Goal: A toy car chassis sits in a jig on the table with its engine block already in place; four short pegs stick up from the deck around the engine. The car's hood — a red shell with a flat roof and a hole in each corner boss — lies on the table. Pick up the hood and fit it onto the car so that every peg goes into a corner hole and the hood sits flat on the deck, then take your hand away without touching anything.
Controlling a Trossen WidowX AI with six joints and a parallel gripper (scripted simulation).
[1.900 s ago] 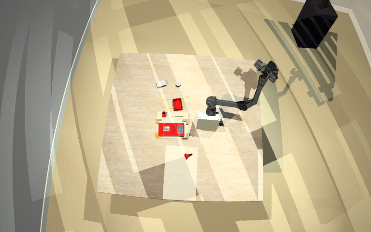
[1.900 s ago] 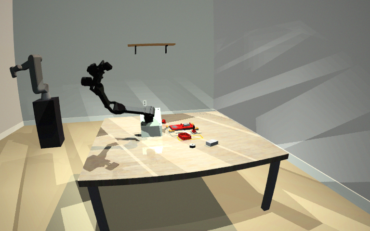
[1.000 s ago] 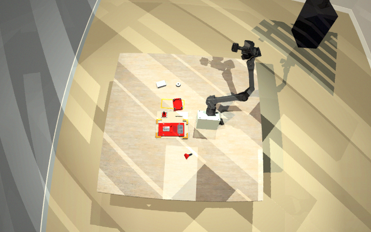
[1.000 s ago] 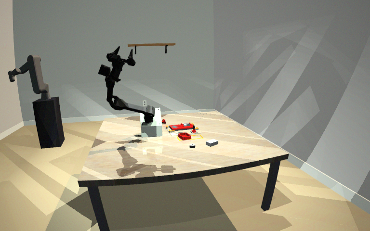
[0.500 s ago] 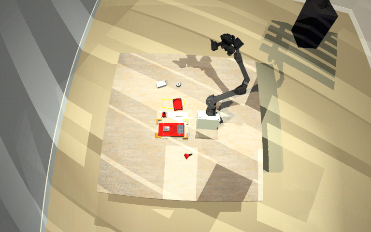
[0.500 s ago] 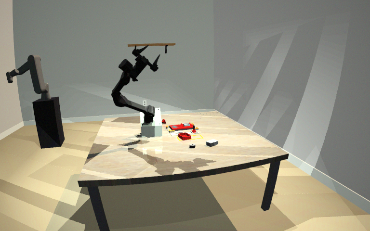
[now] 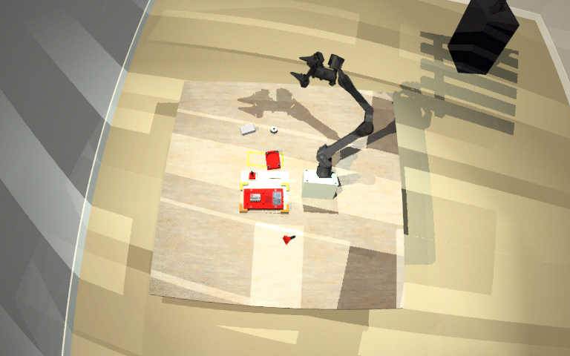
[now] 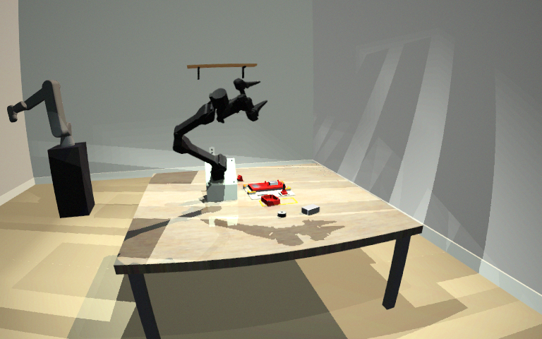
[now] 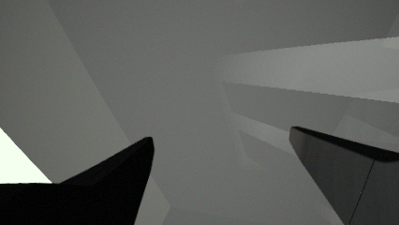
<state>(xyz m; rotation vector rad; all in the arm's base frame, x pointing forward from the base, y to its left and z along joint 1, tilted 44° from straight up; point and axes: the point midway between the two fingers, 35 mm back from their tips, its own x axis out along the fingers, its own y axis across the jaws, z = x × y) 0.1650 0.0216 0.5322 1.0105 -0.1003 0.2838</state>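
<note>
Now: the red hood 560 mm below my gripper tip, 200 mm to the left of it and 110 mm ahead of it. Round my gripper tip: small wheel: 560 mm below, 90 mm ahead, 10 mm to the left; engine block: 540 mm below, 410 mm to the left, 210 mm ahead.
</note>
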